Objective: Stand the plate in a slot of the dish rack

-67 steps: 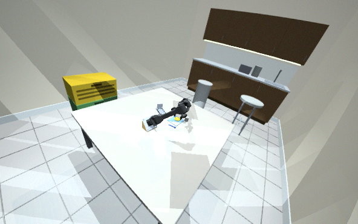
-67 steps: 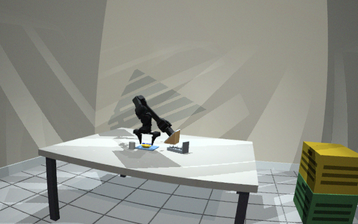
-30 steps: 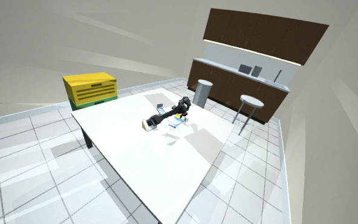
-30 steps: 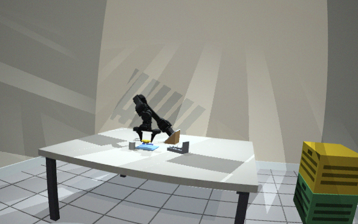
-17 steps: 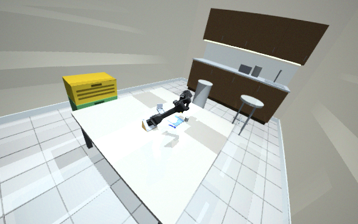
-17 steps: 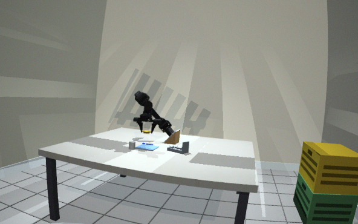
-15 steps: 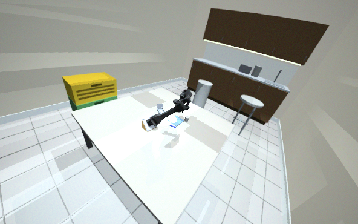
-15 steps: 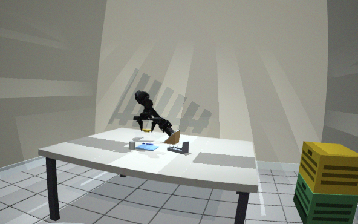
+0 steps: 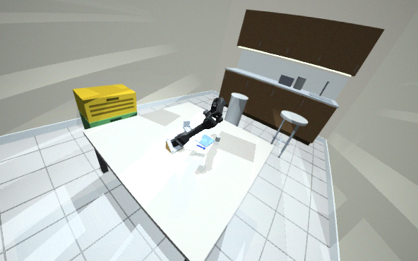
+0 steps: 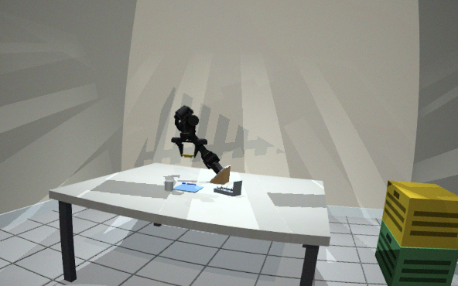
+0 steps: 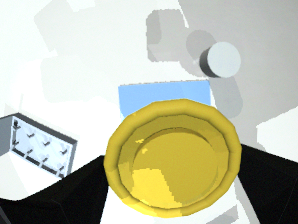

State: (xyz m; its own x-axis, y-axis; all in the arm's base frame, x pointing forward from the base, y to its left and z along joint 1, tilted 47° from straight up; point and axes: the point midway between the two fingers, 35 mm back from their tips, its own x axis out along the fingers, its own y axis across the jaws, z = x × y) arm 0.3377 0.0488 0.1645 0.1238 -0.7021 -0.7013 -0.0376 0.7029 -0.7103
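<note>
The grey dish rack is 21 cm to the left of my gripper tip, 15 cm below it and 6 cm behind it. From my gripper tip the other things lie so: yellow plate: 1 cm above; then blue utensil: 17 cm below, 15 cm behind, 5 cm to the right; then light blue mat: 18 cm below, 4 cm behind.
</note>
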